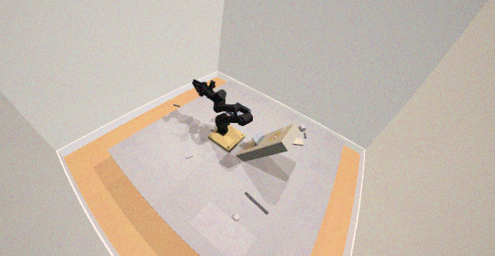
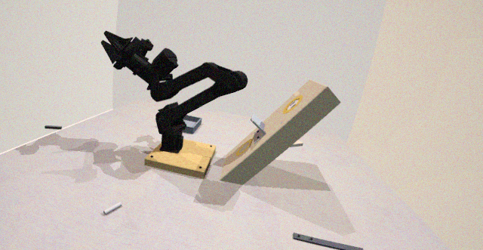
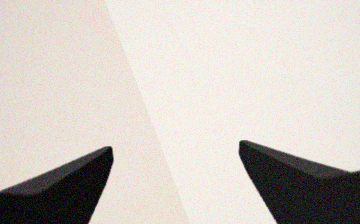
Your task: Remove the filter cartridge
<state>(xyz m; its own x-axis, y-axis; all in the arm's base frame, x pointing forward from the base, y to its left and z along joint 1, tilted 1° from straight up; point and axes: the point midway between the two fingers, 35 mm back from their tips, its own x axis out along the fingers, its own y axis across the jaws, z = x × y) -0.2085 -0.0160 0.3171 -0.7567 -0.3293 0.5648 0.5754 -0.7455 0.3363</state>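
Now: the filter cartridge 610 mm ahead of my gripper tip, 20 mm to the right of it and 120 mm below it. From my gripper tip the other things lie so: tray (210 mm ahead, 320 mm to the left, 350 mm below); then service panel (570 mm ahead, 10 mm to the right, 190 mm below).
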